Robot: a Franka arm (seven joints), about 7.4 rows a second.
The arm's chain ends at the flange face. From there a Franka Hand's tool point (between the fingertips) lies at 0.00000 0.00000 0.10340 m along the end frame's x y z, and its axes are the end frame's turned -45 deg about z.
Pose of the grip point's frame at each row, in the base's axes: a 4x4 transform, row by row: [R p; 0 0 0 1], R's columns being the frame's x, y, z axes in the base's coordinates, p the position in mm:
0.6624 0.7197 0.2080 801.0; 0.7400 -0.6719 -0.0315 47.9; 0.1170 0.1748 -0.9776 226.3; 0 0 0 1
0.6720 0.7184 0.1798 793.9; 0.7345 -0.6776 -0.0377 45.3; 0.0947 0.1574 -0.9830 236.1; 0 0 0 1
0.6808 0.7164 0.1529 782.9; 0.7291 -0.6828 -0.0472 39.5; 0.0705 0.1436 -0.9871 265.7; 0 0 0 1
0.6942 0.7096 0.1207 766.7; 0.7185 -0.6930 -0.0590 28.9; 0.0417 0.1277 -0.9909 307.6; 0 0 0 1
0.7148 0.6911 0.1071 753.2; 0.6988 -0.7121 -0.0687 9.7; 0.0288 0.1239 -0.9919 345.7; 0 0 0 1
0.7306 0.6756 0.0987 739.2; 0.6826 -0.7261 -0.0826 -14.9; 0.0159 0.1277 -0.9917 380.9; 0 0 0 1
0.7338 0.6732 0.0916 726.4; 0.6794 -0.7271 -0.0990 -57.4; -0.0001 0.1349 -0.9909 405.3; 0 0 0 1
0.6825 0.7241 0.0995 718.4; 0.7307 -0.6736 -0.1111 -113.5; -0.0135 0.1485 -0.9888 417.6; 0 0 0 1
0.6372 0.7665 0.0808 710.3; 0.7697 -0.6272 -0.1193 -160.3; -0.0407 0.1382 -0.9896 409.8; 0 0 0 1
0.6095 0.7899 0.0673 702.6; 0.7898 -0.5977 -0.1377 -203.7; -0.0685 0.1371 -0.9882 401.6; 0 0 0 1
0.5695 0.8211 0.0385 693.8; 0.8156 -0.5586 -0.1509 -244.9; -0.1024 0.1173 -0.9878 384.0; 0 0 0 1
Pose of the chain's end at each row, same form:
0.9773 0.0405 0.2080 779.5; 0.0482 -0.9984 -0.0315 51.2; 0.2063 0.0409 -0.9776 327.4; 0 0 0 1
0.9832 0.0328 0.1798 775.3; 0.0402 -0.9985 -0.0377 49.2; 0.1783 0.0443 -0.9830 337.7; 0 0 0 1
0.9880 0.0252 0.1529 767.1; 0.0327 -0.9984 -0.0472 44.4; 0.1514 0.0517 -0.9871 367.8; 0 0 0 1
0.9926 0.0109 0.1207 754.2; 0.0180 -0.9981 -0.0590 35.0; 0.1198 0.0608 -0.9909 410.1; 0 0 0 1
0.9941 -0.0168 0.1071 742.1; -0.0094 -0.9977 -0.0687 16.8; 0.1080 0.0672 -0.9919 448.3; 0 0 0 1
0.9943 -0.0389 0.0987 729.0; -0.0308 -0.9961 -0.0826 -6.4; 0.1015 0.0791 -0.9917 483.4; 0 0 0 1
0.9949 -0.0429 0.0916 716.9; -0.0337 -0.9945 -0.0990 -47.2; 0.0953 0.0955 -0.9909 507.8; 0 0 0 1
0.9946 0.0294 0.0995 708.1; 0.0404 -0.9930 -0.1111 -102.0; 0.0955 0.1146 -0.9888 519.8; 0 0 0 1
0.9926 0.0914 0.0808 701.9; 0.1008 -0.9878 -0.1193 -148.0; 0.0689 0.1265 -0.9896 512.1; 0 0 0 1
0.9895 0.1276 0.0673 695.6; 0.1358 -0.9811 -0.1377 -189.5; 0.0485 0.1454 -0.9882 503.8; 0 0 0 1
0.9833 0.1779 0.0385 689.8; 0.1817 -0.9717 -0.1509 -229.3; 0.0105 0.1554 -0.9878 486.1; 0 0 0 1

